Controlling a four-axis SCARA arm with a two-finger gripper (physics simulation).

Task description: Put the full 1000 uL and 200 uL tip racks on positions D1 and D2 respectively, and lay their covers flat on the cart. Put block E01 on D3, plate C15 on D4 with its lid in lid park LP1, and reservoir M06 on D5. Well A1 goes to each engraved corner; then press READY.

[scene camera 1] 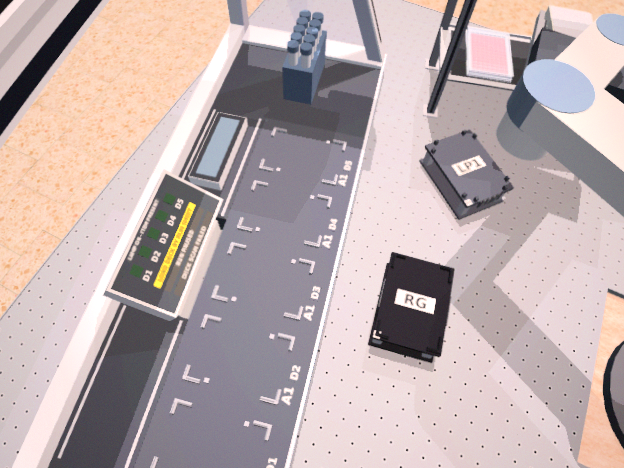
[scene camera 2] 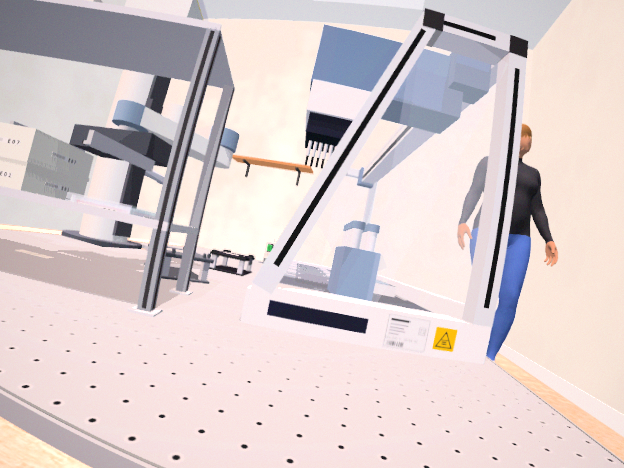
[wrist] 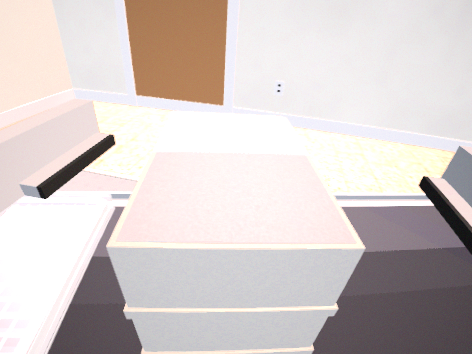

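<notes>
My gripper [wrist: 263, 141] is open and empty. In the wrist view its fingers stand wide apart, left and right of a stack of pale blocks [wrist: 235, 275]; their height against it is unclear. The stack [scene camera 2: 30, 161] also shows in scene camera 2, with small E labels; which block is E01 is unclear. A pink-welled plate [scene camera 1: 488, 52] [scene camera 2: 100, 202] lies on the rack shelf; a pale plate [wrist: 55, 240] shows beside the stack. The deck [scene camera 1: 252, 282] shows bare positions D2 to D5; D1 is partly cut off. Lid park LP1 [scene camera 1: 483, 178] bears no lid. Tip racks and M06 are not identifiable.
A black RG stand [scene camera 1: 413, 322] is near the deck. A blue tube block [scene camera 1: 302, 80] [scene camera 2: 354, 272] stands at the deck's far end. The status panel [scene camera 1: 163, 246] is along its side. Dark rack posts [scene camera 1: 446, 65] [scene camera 2: 176, 176] stand beside the shelf. A person [scene camera 2: 519, 201] stands beyond.
</notes>
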